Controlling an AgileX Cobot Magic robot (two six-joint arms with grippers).
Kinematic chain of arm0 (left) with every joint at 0, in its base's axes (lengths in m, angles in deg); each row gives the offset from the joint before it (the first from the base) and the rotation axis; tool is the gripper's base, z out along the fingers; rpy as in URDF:
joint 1: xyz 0 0 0.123 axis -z
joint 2: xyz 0 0 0 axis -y
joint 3: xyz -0.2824 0 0.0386 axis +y
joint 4: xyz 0.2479 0 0.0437 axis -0.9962 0 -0.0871
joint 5: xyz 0 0 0 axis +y
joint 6: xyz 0.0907 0 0.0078 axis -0.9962 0 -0.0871
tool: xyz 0 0 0 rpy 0 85 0
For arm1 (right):
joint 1: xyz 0 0 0.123 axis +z
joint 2: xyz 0 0 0 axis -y
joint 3: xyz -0.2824 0 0.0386 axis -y
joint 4: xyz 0.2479 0 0.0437 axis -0.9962 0 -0.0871
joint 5: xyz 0 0 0 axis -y
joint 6: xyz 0.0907 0 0.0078 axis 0.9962 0 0.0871
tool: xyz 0 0 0 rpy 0 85 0
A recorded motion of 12 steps. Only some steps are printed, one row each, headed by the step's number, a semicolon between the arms.
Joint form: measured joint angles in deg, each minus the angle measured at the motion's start. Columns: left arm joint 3, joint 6, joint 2, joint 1, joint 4, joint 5; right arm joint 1, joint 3, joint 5, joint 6, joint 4, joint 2.
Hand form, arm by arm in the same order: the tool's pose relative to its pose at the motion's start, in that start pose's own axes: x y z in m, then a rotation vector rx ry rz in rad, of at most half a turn. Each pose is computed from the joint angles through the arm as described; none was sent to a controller.
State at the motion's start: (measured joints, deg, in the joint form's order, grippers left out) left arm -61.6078 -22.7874 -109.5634 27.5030 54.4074 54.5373; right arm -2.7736 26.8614 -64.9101 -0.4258 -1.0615 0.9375
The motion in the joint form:
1: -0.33 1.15 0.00 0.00 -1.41 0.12; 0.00 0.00 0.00 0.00 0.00 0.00
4: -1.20 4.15 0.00 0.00 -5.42 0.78; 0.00 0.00 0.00 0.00 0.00 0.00
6: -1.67 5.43 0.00 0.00 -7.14 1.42; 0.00 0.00 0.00 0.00 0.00 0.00
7: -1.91 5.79 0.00 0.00 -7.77 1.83; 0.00 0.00 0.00 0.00 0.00 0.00
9: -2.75 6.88 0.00 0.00 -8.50 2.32; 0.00 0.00 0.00 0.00 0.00 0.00
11: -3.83 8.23 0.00 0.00 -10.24 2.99; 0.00 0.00 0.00 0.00 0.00 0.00
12: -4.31 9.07 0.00 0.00 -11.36 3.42; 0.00 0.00 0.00 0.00 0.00 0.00
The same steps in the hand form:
1: -0.0003 0.0006 -0.0008 -0.0166 0.0053 -0.0020; 0.0000 0.0000 0.0000 0.0000 0.0000 0.0000
4: -0.0006 0.0024 -0.0030 -0.0633 0.0246 -0.0046; 0.0000 0.0000 0.0000 0.0000 0.0000 0.0000
6: -0.0007 0.0027 -0.0043 -0.0819 0.0366 -0.0051; 0.0000 0.0000 0.0000 0.0000 0.0000 0.0000
7: -0.0006 0.0025 -0.0049 -0.0876 0.0431 -0.0029; 0.0000 0.0000 0.0000 0.0000 0.0000 0.0000
9: -0.0026 0.0006 -0.0069 -0.0927 0.0428 -0.0059; 0.0000 0.0000 0.0000 0.0000 0.0000 0.0000
11: -0.0047 -0.0009 -0.0097 -0.1107 0.0463 -0.0016; 0.0000 0.0000 0.0000 0.0000 0.0000 0.0000
12: -0.0054 -0.0012 -0.0111 -0.1234 0.0510 -0.0009; 0.0000 0.0000 0.0000 0.0000 0.0000 0.0000

